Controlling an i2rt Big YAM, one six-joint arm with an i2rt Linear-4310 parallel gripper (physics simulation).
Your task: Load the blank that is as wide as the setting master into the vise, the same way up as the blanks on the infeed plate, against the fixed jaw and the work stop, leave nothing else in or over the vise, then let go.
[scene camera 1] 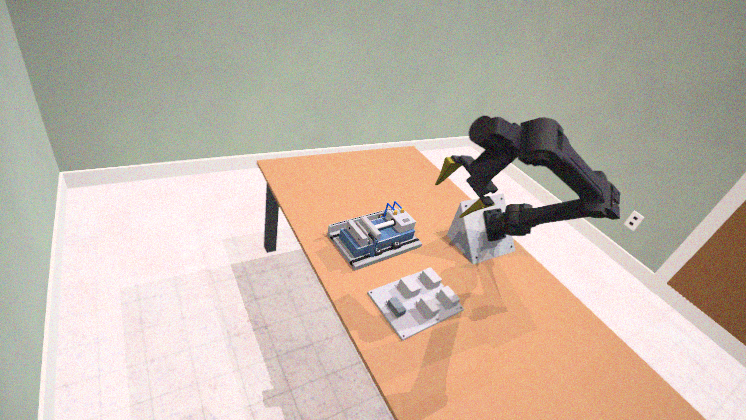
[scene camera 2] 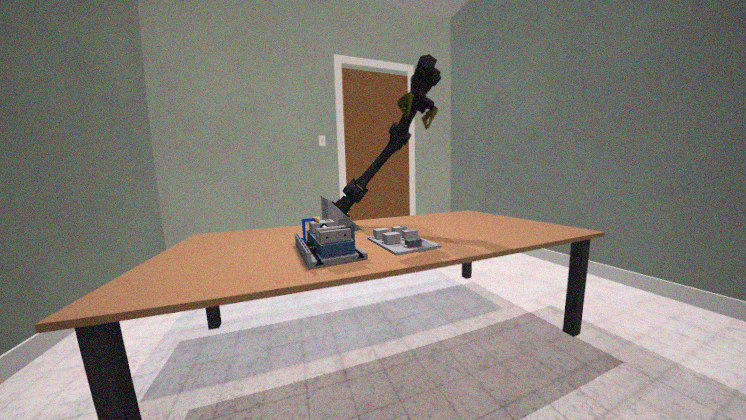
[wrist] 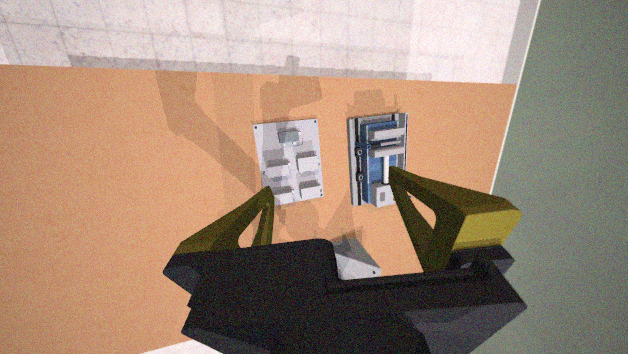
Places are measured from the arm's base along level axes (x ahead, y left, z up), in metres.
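Pixels of known places: gripper, fingertip midpoint: (scene camera 1: 448, 200) (scene camera 2: 417, 123) (wrist: 328, 182); arm's base, link origin: (scene camera 1: 493, 224) (scene camera 2: 338, 210).
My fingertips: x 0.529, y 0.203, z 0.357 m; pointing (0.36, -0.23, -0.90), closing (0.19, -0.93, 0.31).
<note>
For each thing: its top centre in the pictures, then the offset to it from my fingertips. Level surfaces: height alone.
- vise, top centre: (wrist: 391, 166) (scene camera 1: 380, 220) (scene camera 2: 326, 224) dx -0.080, dy -0.326, dz -0.346 m
- light grey infeed plate, top centre: (wrist: 291, 164) (scene camera 1: 416, 300) (scene camera 2: 401, 240) dx -0.077, dy -0.034, dz -0.438 m
- darker grey block, top centre: (wrist: 289, 136) (scene camera 1: 397, 304) (scene camera 2: 413, 239) dx +0.008, dy -0.026, dz -0.413 m
- wooden table, surface height: dz -0.446 m
The vise (scene camera 1: 388, 243) (scene camera 2: 334, 247) (wrist: 367, 170) has a blue body and light grey jaws. No block shows between the jaws; a thin pale strip shows there in the wrist view. Beside it lies the light grey infeed plate (scene camera 1: 404, 329) (scene camera 2: 399, 249) (wrist: 265, 132). Several light grey blanks (scene camera 1: 409, 288) (scene camera 2: 391, 238) (wrist: 308, 164) stand on it in two rows. A darker grey block (scene camera 1: 396, 306) (scene camera 2: 413, 243) (wrist: 289, 136), perhaps the setting master, sits at one end. Their exact widths are hard to compare. My gripper (scene camera 1: 448, 200) (scene camera 2: 417, 121) (wrist: 328, 182) is open and empty, high above the table.
A grey wedge-shaped arm mount (scene camera 1: 472, 242) (wrist: 356, 260) stands at the table's rear side, behind the vise and plate. Blue bent tubes (scene camera 1: 392, 207) (scene camera 2: 303, 228) rise at the vise's rear end. The wooden table (scene camera 1: 548, 360) (scene camera 2: 208, 271) (wrist: 100, 175) ends close beyond the vise.
</note>
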